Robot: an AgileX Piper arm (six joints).
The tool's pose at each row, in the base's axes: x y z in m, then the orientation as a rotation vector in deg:
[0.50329, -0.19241, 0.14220, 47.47, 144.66, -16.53]
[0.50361, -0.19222, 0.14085, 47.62, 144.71, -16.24]
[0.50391, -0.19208, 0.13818, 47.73, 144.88, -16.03]
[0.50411, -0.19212, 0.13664, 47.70, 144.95, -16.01]
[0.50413, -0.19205, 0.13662, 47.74, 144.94, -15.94]
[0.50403, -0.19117, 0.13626, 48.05, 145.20, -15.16]
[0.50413, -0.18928, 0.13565, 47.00, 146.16, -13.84]
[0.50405, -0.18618, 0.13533, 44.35, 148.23, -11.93]
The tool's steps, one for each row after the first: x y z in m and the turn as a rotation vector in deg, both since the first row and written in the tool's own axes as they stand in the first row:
[0.00053, 0.00042, 0.00123, -0.16, 0.13, 0.13]
[0.00170, 0.00085, 0.00361, -0.25, 0.35, 0.19]
[0.00229, 0.00102, 0.00504, -0.26, 0.41, 0.15]
[0.00232, 0.00109, 0.00504, -0.30, 0.42, 0.19]
[0.00301, 0.00175, 0.00502, -0.72, 0.87, 0.45]
[0.00419, 0.00334, 0.00496, -1.72, 1.60, -0.28]
[0.00597, 0.00578, 0.00418, -3.32, 2.97, -2.26]

